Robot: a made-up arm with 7 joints.
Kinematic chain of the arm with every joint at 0, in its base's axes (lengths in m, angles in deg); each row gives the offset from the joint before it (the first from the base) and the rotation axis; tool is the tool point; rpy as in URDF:
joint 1: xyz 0 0 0.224 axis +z
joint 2: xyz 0 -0.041 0.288 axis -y
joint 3: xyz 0 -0.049 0.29 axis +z
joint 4: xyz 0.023 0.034 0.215 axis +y
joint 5: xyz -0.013 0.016 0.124 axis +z
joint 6: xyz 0 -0.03 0.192 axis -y
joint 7: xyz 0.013 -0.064 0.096 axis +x
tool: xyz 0 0 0 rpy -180 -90 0
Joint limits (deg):
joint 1: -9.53..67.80
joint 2: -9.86..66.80
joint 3: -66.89..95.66
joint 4: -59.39..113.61
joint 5: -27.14..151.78
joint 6: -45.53..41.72
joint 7: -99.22..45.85
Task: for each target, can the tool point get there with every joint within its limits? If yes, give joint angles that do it. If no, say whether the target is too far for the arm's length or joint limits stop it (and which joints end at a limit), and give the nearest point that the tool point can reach.
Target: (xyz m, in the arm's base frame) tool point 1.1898 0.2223 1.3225
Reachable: no: too far | nearest point 0.5543 0.1036 1.1298 | short by 0.675 m
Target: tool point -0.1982 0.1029 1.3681
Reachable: yes | joints -0.19 14.43 77.46 11.95 47.41 -21.51 18.04
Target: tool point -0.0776 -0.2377 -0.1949
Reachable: no: joint limits stop it (at a limit: joint 1, joint 2, joint 3, joint 4, joint 6) | nearest point -0.3521 -0.2362 0.4630 | short by 0.713 m
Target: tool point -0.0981 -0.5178 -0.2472
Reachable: no: joint limits stop it (at a limit: joint 1, joint 2, joint 4, joint 5, joint 6) | nearest point -0.1806 -0.6969 0.4140 | short by 0.690 m
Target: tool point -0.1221 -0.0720 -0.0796
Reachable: no: joint limits stop it (at a limit: joint 2, joint 3, joint 4, joint 6) | nearest point -0.3490 -0.2058 0.4699 | short by 0.609 m
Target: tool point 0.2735 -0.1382 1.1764
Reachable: yes | joints 60.47 32.76 -24.14 81.13 -2.07 -12.53 -32.55
